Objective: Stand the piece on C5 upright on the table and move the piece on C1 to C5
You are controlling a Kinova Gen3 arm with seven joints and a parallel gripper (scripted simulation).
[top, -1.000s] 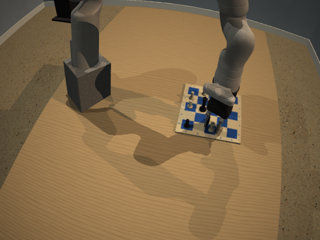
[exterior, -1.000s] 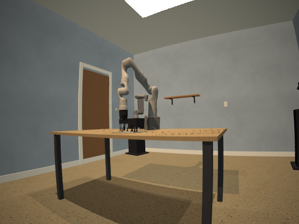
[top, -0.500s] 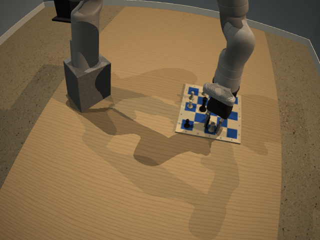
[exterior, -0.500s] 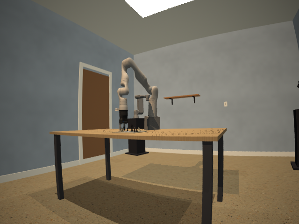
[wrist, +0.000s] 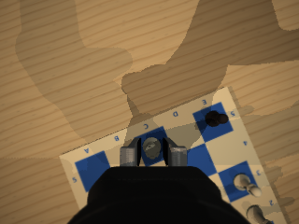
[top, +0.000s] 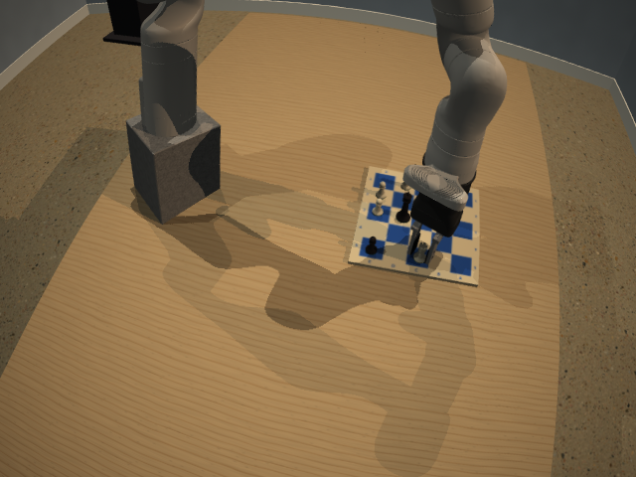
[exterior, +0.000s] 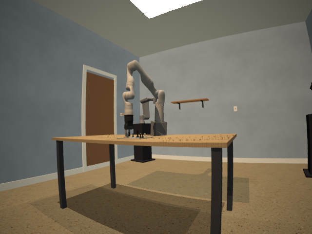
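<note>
Right now the white rook is 1 cm below my hand. From my hand the other things lie so: chessboard: 8 cm to the left, 3 cm below, 2 cm behind; tall black piece: 7 cm to the left, 5 cm behind.
</note>
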